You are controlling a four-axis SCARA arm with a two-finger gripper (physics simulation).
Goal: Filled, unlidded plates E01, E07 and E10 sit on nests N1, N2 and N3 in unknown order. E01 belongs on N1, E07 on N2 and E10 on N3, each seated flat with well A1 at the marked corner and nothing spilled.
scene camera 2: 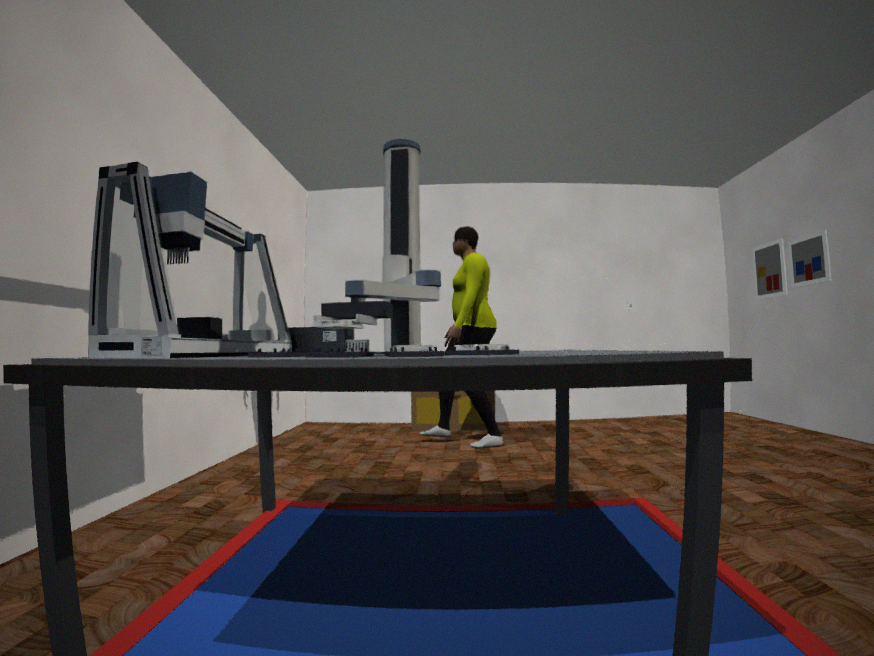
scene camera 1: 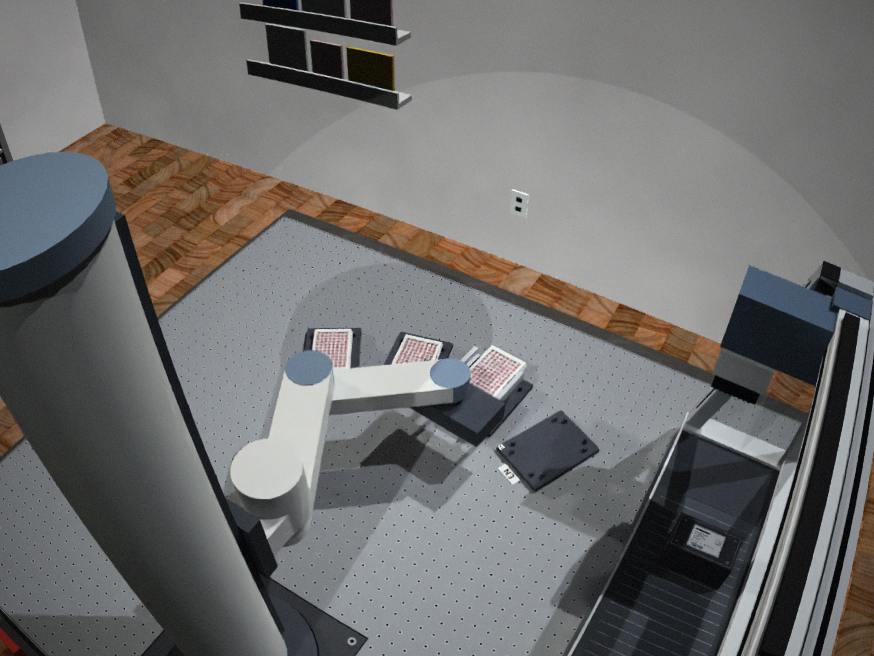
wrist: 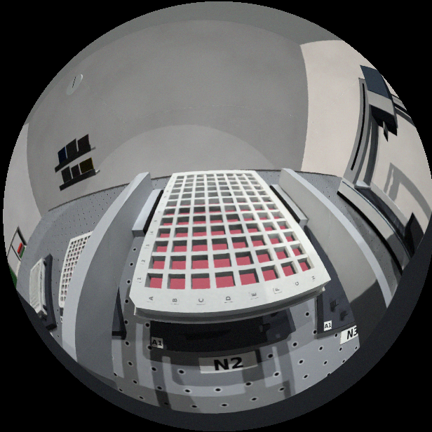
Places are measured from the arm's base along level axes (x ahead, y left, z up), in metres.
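Pixels of known places: gripper, fingertip midpoint: [scene camera 2: 336,318] [scene camera 1: 498,362].
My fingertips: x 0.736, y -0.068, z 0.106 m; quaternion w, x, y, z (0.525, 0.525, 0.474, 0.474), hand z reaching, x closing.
For each thing: its top centre in the pictures, then the offset to it from my fingertips. "pt": a spot on its surface instead.
- white plate, top centre: [scene camera 1: 491,372] [scene camera 2: 339,321] dx -0.024, dy +0.002, dz -0.007 m
- nest N2, surface spot: [scene camera 1: 521,401] pt dx +0.007, dy -0.056, dz -0.092 m
- Nest N3, top centre: [scene camera 1: 549,444] [scene camera 2: 286,348] dx -0.080, dy -0.160, dz -0.071 m
- black box, surface spot: [scene camera 1: 702,547] pt dx -0.222, dy -0.505, dz +0.027 m
My gripper [scene camera 1: 497,372] [scene camera 2: 345,321] [wrist: 217,178] is shut on a white plate [scene camera 1: 502,367] [wrist: 222,247] with red in its wells. It holds the plate apparently level above nest N2 [scene camera 1: 521,401] [wrist: 220,335], with a gap below. Well A1 and the nest's A1 mark are both at the near left in the wrist view. Nest N3 [scene camera 1: 547,449] [wrist: 332,312] bears no plate. Two more red-filled plates, one at far left [scene camera 1: 332,346] [scene camera 2: 482,346] [wrist: 38,290] and one in the middle [scene camera 1: 418,350] [scene camera 2: 414,348] [wrist: 75,265], sit on dark nests. Their nest labels and all plate IDs are unreadable.
A gantry machine [scene camera 1: 783,317] [scene camera 2: 180,204] [wrist: 380,100] stands beside the nests, with a black box [scene camera 1: 702,547] in its bed. The arm's column [scene camera 1: 127,423] [scene camera 2: 400,204] stands opposite the nests. A person in yellow [scene camera 2: 474,289] is behind the table in scene camera 2.
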